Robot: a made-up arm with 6 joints. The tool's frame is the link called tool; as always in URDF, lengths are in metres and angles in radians. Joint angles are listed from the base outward. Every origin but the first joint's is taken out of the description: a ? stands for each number. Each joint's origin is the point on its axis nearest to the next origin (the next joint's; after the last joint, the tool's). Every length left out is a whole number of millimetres.
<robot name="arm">
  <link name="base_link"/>
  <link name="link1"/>
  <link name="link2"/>
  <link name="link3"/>
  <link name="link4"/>
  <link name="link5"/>
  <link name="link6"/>
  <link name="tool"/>
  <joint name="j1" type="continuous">
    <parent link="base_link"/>
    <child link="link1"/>
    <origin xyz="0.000 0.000 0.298"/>
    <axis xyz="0 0 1"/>
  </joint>
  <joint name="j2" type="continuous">
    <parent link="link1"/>
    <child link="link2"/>
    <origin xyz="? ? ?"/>
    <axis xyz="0 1 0"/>
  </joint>
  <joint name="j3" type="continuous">
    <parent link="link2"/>
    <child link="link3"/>
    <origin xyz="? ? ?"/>
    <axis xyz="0 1 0"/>
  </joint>
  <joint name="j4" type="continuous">
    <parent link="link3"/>
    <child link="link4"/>
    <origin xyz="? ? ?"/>
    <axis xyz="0 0 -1"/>
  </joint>
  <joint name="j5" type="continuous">
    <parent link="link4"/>
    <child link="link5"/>
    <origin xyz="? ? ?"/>
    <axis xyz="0 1 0"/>
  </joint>
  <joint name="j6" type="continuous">
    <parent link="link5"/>
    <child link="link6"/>
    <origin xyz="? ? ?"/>
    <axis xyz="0 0 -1"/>
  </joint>
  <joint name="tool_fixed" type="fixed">
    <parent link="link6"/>
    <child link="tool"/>
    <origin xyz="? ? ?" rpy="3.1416 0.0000 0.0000"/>
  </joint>
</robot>
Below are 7 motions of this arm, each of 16 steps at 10 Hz.
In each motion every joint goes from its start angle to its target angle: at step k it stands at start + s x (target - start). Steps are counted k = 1, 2, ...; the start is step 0. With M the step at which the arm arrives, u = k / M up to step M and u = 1 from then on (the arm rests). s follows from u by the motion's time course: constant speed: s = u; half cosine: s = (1 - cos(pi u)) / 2; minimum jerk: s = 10 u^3 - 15 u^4 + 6 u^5.
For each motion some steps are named. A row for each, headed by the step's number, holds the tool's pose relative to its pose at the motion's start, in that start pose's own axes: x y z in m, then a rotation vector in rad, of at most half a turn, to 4 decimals.
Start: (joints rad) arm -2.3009 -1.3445 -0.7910 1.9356 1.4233 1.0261
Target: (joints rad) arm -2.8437 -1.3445 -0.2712 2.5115 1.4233 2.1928
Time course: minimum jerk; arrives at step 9
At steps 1, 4, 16:
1: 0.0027 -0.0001 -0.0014 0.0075 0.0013 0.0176
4: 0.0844 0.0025 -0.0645 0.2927 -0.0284 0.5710
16: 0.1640 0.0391 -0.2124 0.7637 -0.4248 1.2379

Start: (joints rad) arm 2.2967 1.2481 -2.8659 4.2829 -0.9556 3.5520
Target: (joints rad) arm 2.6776 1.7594 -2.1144 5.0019 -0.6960 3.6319
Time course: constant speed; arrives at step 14
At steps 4, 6, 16:
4: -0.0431 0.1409 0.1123 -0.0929 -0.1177 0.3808
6: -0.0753 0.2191 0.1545 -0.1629 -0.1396 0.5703
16: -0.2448 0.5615 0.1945 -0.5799 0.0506 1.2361

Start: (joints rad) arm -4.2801 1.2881 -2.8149 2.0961 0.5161 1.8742
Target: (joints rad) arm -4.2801 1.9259 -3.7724 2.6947 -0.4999 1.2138
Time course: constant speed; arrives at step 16
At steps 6, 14, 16:
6: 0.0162 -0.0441 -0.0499 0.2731 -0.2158 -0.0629
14: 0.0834 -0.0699 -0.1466 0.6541 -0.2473 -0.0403
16: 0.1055 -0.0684 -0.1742 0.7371 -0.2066 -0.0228

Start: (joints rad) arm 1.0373 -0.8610 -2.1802 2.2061 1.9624 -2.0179
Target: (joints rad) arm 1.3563 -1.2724 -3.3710 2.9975 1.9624 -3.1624
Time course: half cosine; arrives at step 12
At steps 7, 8, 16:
7: 0.5400 -0.1817 0.2199 0.2973 0.8200 -1.5828
8: 0.6164 -0.2742 0.2305 0.3336 1.0423 -1.8288
16: 0.7159 -0.4947 0.2216 0.3975 1.5892 -2.2219

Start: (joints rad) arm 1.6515 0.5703 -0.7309 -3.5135 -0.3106 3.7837
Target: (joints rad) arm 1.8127 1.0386 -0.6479 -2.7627 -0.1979 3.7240
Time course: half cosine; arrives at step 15
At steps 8, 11, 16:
8: -0.1053 -0.0445 0.0700 -0.0288 -0.2745 0.2624
11: -0.1594 -0.0574 0.0960 -0.0991 -0.3839 0.4082
16: -0.1905 -0.0615 0.1090 -0.1566 -0.4354 0.4951

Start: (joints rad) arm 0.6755 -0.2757 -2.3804 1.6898 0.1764 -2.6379
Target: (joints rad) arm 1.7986 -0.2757 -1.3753 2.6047 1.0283 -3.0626
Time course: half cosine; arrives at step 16
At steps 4, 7, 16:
4: -0.0098 -0.1020 0.0228 0.1646 0.1205 0.2419
7: 0.0456 -0.2762 0.0218 0.3778 0.3529 0.6717
16: 0.3455 -0.4786 -0.1762 0.5673 0.7018 1.6523

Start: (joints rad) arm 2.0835 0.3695 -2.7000 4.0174 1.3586 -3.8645
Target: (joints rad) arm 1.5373 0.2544 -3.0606 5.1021 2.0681 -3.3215
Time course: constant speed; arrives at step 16
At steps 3, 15, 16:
3: 0.0392 0.0368 0.0690 -0.2471 0.1124 0.1539
15: 0.2203 0.1574 0.1889 -1.0387 0.6252 0.7657
16: 0.2338 0.1627 0.1890 -1.0925 0.6633 0.8098

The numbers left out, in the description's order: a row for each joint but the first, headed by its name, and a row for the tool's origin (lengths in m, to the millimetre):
j2: 0.000 0.000 0.000
j3: 0.059 0.000 0.315
j4: 0.090 0.000 -0.397
j5: 0.000 0.000 0.000
j6: 0.089 0.000 -0.114
tool: 0.000 0.000 0.000

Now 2 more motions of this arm.
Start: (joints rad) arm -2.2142 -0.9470 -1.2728 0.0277 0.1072 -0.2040
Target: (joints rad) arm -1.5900 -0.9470 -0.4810 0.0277 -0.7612 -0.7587
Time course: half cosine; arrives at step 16
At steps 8, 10, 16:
8: -0.1381 -0.0819 0.0109 0.2282 0.1138 -0.1110
10: -0.1864 -0.1209 -0.0074 0.3055 0.1728 -0.1503
16: -0.2566 -0.1789 -0.0619 0.4162 0.2839 -0.2078

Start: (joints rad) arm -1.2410 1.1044 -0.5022 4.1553 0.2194 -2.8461
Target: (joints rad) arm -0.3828 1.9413 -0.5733 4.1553 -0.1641 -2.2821
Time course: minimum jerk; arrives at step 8
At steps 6, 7, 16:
6: 0.0337 0.2667 0.0833 -0.7921 0.3451 -0.0267
7: 0.0562 0.2882 0.0805 -0.8550 0.4283 0.0009
16: 0.0606 0.2919 0.0797 -0.8658 0.4444 0.0066

